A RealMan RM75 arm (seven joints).
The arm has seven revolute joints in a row. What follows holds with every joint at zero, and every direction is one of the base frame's. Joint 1 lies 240.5 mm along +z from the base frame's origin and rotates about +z. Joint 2 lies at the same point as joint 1 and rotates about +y. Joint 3 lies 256 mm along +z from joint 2 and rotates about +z. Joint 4 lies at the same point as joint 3 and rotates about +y. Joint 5 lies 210 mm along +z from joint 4 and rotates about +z. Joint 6 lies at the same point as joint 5 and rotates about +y. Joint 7 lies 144 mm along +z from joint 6 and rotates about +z. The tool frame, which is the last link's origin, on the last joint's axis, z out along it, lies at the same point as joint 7; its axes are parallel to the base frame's.
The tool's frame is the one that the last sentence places.
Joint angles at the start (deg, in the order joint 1, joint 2, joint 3, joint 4, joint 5, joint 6, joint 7):
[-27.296, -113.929, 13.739, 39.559, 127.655, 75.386, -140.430]
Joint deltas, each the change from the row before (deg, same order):
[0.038, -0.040, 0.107, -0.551, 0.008, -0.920, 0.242]
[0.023, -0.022, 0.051, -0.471, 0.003, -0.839, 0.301]
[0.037, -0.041, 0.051, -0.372, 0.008, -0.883, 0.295]
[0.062, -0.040, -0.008, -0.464, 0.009, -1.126, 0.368]
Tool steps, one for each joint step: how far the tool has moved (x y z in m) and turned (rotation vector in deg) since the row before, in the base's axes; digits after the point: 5 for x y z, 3 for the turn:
[-0.00202, 0.00010, -0.00201, 0.135, 0.233, 0.522]
[-0.00185, 0.00016, -0.00148, 0.181, 0.294, 0.424]
[-0.00197, 0.00015, -0.00116, 0.240, 0.385, 0.451]
[-0.00272, 0.00003, -0.00119, 0.367, 0.479, 0.625]

